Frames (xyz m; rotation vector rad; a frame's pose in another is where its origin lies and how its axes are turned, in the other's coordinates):
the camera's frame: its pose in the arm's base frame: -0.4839 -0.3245 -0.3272 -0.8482 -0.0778 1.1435
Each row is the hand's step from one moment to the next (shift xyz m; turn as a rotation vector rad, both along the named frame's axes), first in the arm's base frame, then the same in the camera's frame.
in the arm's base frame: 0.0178 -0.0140 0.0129 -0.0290 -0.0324 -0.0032
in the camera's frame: -0.0081 -0.0238 -0.0070 -0.0384 0.0194 -0.0067
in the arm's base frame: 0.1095 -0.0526 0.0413 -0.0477 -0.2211 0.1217
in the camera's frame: -0.0089 -0.1174 -0.0509 -0.2460 -0.0722 -0.0153
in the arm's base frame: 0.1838 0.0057 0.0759 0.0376 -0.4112 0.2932
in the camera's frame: 0.0600 -0.1874 -0.0291 -0.4248 -0.2728 -0.0403
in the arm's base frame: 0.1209 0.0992 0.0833 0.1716 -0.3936 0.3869
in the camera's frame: 0.1060 -0.1302 0.0567 -0.3836 -0.4315 -0.0275
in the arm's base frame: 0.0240 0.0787 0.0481 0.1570 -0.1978 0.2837
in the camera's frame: 0.0583 -0.0369 0.0657 -0.1927 -0.3269 0.0155
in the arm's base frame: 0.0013 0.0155 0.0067 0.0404 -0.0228 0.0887
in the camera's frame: 0.0109 -0.0029 0.0126 -0.0321 -0.0898 0.0304
